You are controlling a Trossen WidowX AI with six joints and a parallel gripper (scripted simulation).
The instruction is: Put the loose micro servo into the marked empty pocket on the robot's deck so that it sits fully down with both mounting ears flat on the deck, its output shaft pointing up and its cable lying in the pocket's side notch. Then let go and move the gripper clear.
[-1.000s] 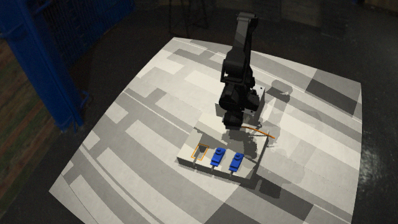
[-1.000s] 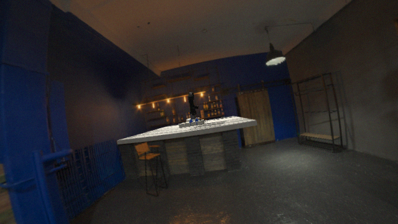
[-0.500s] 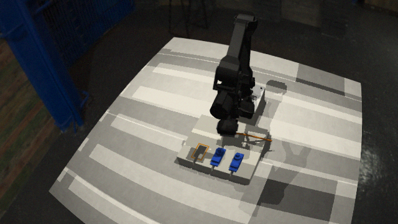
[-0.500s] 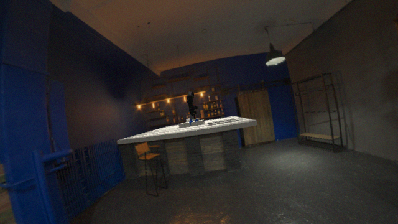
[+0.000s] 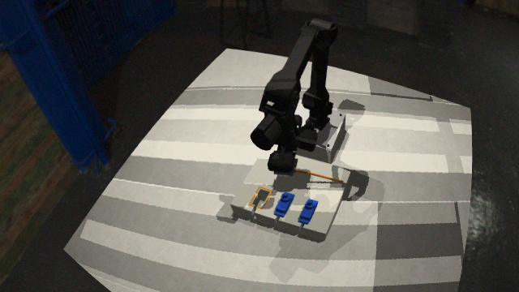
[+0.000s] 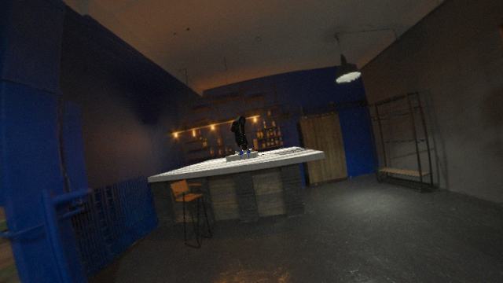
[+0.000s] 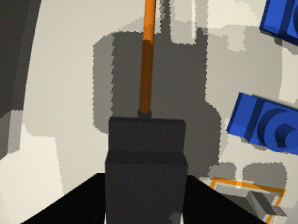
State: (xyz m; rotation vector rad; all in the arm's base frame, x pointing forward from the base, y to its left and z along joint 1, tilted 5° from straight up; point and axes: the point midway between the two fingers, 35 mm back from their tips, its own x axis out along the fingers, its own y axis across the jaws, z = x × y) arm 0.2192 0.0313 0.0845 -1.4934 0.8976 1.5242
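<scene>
The white deck lies 10 cm below my gripper tip, 2 cm to the left of it and 2 cm behind it.
</scene>
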